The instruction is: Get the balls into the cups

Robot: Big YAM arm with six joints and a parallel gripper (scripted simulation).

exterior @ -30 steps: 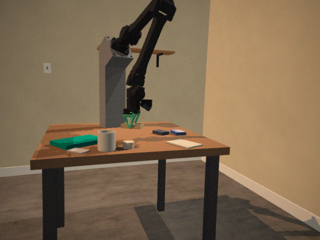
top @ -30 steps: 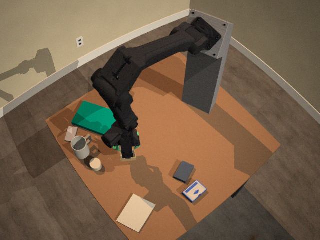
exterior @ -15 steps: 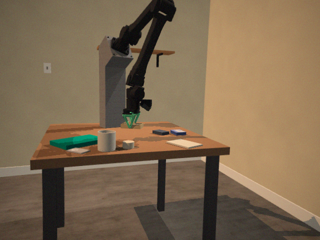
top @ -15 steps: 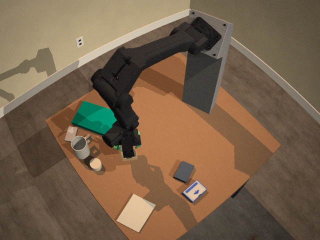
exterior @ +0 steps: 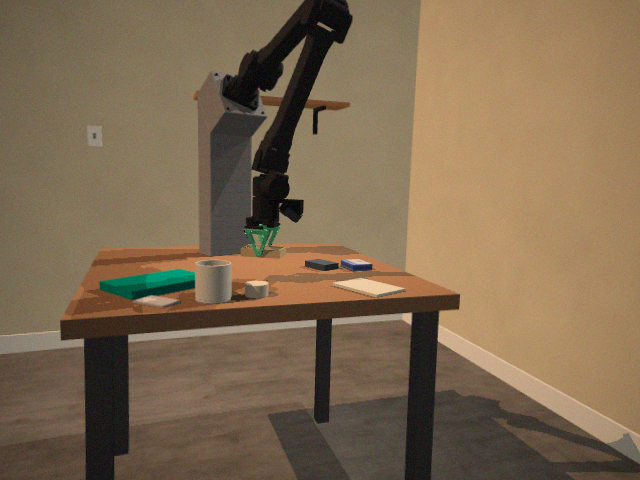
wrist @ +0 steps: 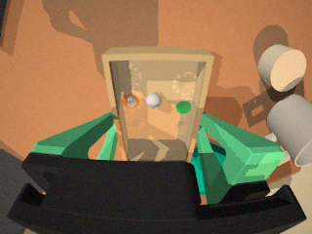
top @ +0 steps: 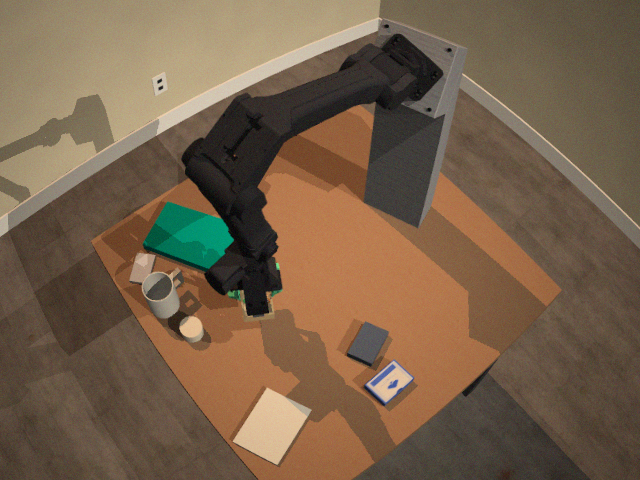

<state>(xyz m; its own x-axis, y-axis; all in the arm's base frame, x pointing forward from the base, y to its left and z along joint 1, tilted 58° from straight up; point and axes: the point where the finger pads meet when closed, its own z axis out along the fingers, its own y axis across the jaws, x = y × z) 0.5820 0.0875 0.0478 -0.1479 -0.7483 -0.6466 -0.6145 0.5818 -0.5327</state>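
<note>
My gripper is now 1 cm above the wooden puzzle. The rest, counted from my hand: dark box: 20 cm behind, 17 cm to the left, 7 cm below; then grey mug: 21 cm ahead, 10 cm to the right, 4 cm below; then grey cube: 1 cm ahead, 14 cm to the right, 8 cm below.
</note>
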